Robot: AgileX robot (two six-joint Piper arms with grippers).
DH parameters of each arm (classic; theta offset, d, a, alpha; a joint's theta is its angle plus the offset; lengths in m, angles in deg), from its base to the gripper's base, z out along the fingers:
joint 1: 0 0.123 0 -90
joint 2: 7.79 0 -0.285 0
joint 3: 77.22 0 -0.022 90
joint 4: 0 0.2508 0 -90
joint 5: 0 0 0.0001 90
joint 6: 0 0.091 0 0
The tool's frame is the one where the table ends.
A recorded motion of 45 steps. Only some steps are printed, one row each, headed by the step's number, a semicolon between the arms.
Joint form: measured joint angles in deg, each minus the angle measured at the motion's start. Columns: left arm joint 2, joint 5, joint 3, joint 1, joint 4, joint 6; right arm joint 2, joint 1, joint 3, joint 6, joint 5, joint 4.
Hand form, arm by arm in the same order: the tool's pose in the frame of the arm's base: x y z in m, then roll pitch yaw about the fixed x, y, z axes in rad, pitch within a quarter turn. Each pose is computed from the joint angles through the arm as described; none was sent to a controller.
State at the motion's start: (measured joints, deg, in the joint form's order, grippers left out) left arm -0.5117 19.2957 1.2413 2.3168 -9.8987 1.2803; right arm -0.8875 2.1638 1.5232 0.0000 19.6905 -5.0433
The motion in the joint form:
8: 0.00 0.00 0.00 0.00 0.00 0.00; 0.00 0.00 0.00 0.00 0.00 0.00
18: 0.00 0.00 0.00 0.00 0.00 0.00; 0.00 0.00 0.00 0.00 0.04 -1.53
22: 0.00 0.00 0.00 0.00 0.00 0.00; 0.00 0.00 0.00 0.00 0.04 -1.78
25: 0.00 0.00 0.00 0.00 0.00 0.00; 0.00 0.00 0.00 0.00 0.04 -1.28
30: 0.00 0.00 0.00 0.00 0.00 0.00; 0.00 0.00 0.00 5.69 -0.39 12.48
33: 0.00 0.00 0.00 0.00 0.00 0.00; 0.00 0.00 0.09 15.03 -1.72 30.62
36: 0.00 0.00 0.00 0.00 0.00 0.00; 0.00 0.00 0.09 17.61 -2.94 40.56
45: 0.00 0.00 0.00 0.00 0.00 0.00; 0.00 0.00 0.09 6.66 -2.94 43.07
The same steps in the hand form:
8: 0.0538 -0.0030 0.1764 -2.6087 1.2708 -2.6068; 0.0533 -0.0007 0.1742 -2.8201 1.2897 -2.8008
18: 0.0538 -0.0030 0.1764 -2.6087 1.2708 -2.6068; 0.0533 -0.0015 0.1742 -2.7320 1.2801 -2.7185
22: 0.0538 -0.0030 0.1764 -2.6087 1.2708 -2.6068; 0.0533 -0.0017 0.1742 -2.7180 1.2784 -2.7054
25: 0.0538 -0.0030 0.1764 -2.6087 1.2708 -2.6068; 0.0533 -0.0014 0.1742 -2.7462 1.2817 -2.7317
30: 0.0538 -0.0030 0.1764 -2.6087 1.2708 -2.6068; 0.0532 0.0059 0.1749 2.4224 1.2248 2.4740
33: 0.0538 -0.0030 0.1764 -2.6087 1.2708 -2.6068; 0.0532 0.0142 0.1789 1.8817 0.8284 1.9776
36: 0.0538 -0.0030 0.1764 -2.6087 1.2708 -2.6068; 0.0534 0.0173 0.1830 1.7730 0.6261 1.8986
45: 0.0538 -0.0030 0.1764 -2.6087 1.2708 -2.6068; 0.0533 0.0182 0.1836 1.7890 0.7714 1.9426

